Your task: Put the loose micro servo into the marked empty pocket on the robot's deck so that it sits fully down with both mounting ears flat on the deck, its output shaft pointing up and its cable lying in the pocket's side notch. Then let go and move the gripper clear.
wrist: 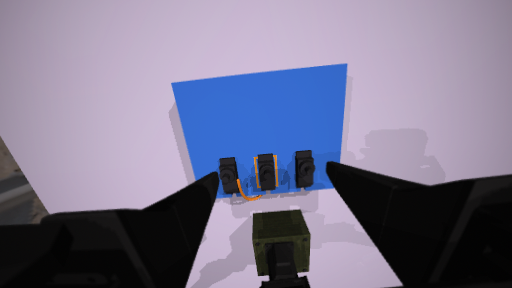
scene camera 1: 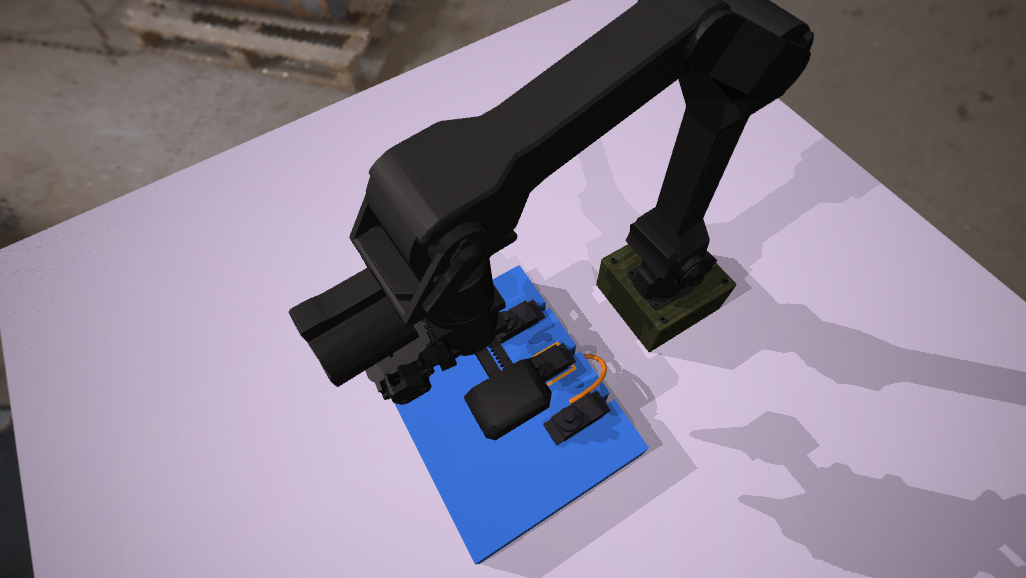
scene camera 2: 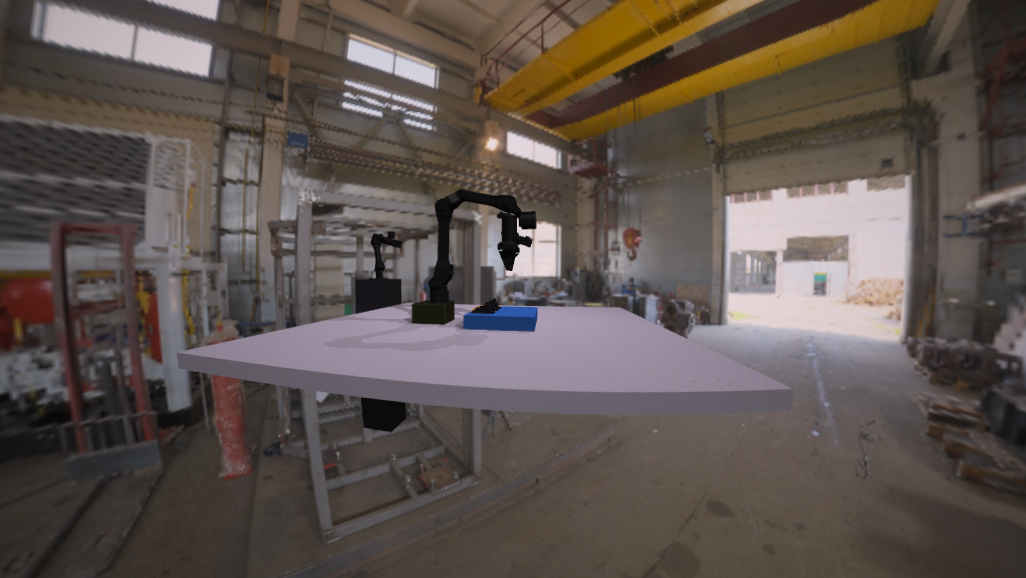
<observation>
The gripper (scene camera 1: pixel 475 361) is open, holding nothing. Also in view: a black micro servo (scene camera 1: pixel 554 360) and a blue deck (scene camera 1: pixel 495 491).
The gripper shows as well in the wrist view (wrist: pixel 271 171) and in scene camera 2 (scene camera 2: pixel 509 270). The blue deck shows as well in the wrist view (wrist: pixel 281 112).
</observation>
